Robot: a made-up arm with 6 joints.
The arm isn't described. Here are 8 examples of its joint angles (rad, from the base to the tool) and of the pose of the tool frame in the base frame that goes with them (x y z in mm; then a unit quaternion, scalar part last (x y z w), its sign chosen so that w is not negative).
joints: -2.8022 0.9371 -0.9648 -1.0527 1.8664 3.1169
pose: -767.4 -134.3 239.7 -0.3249 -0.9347 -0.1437 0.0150
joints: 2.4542 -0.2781 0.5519 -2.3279 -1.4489 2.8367
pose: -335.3 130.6 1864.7 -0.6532 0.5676 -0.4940 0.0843
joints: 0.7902 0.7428 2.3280 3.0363 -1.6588 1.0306
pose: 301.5 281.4 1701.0 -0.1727 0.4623 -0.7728 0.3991
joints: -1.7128 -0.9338 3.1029 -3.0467 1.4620 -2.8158
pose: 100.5 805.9 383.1 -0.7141 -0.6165 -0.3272 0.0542
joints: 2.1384 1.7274 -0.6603 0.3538 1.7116 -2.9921
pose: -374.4 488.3 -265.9 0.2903 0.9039 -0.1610 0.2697
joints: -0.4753 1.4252 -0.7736 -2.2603 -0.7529 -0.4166
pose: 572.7 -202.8 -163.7 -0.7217 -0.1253 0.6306 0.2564
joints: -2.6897 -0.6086 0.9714 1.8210 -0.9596 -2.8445
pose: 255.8 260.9 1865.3 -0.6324 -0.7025 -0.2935 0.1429
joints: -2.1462 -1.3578 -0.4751 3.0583 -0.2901 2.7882
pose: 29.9 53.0 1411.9 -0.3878 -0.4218 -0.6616 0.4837
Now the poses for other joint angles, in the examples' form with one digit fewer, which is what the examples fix.
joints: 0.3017 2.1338 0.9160 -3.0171 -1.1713 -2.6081
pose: 1267 413 -492 -0.283 -0.036 0.205 0.936
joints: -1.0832 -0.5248 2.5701 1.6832 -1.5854 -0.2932
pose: -525 661 1003 0.227 -0.755 -0.605 0.108
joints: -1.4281 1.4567 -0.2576 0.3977 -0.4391 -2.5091
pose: 98 -864 -255 -0.546 -0.030 0.786 0.290
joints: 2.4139 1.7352 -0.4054 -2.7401 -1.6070 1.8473
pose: -617 469 -339 -0.080 0.691 0.670 0.259
